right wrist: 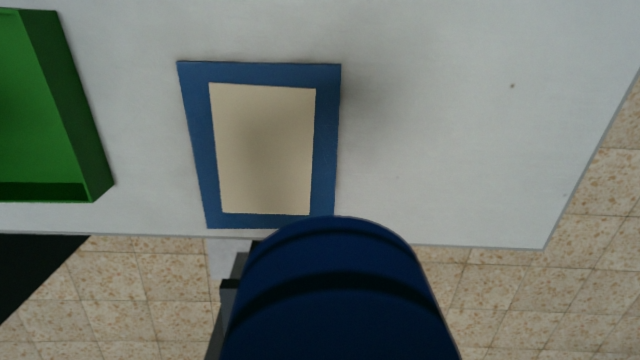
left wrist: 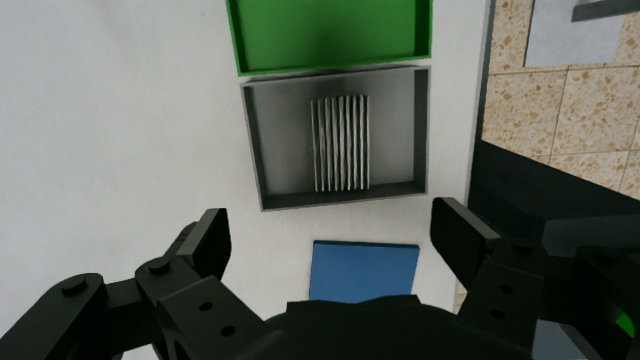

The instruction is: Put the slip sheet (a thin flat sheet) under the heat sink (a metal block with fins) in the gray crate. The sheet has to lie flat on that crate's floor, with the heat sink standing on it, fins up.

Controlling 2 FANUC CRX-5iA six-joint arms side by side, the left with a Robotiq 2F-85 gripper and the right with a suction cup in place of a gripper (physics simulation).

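The heat sink (left wrist: pixel 341 143) stands fins up in the gray crate (left wrist: pixel 421 130), right of its middle in the left wrist view. No sheet shows around its base. The slip sheet (right wrist: pixel 265 150), thin and cream, lies flat on a blue pad (right wrist: pixel 202 135) in the right wrist view. My left gripper (left wrist: pixel 330 225) is open and empty, above the table near the crate's lower wall in its view. My right suction cup (right wrist: pixel 335 300) is blue and holds nothing that shows; it is above the table, at the bottom of its view, overlapping the pad's lower edge. Its lip is hidden.
A green crate (left wrist: pixel 330 30) (right wrist: pixel 75 100) stands close beside the gray crate. Another blue pad (left wrist: pixel 364 270) lies on the gray crate's other side. The table edge (left wrist: pixel 477 120) (right wrist: pixel 590 157) runs along the right in both views, with tiled floor beyond.
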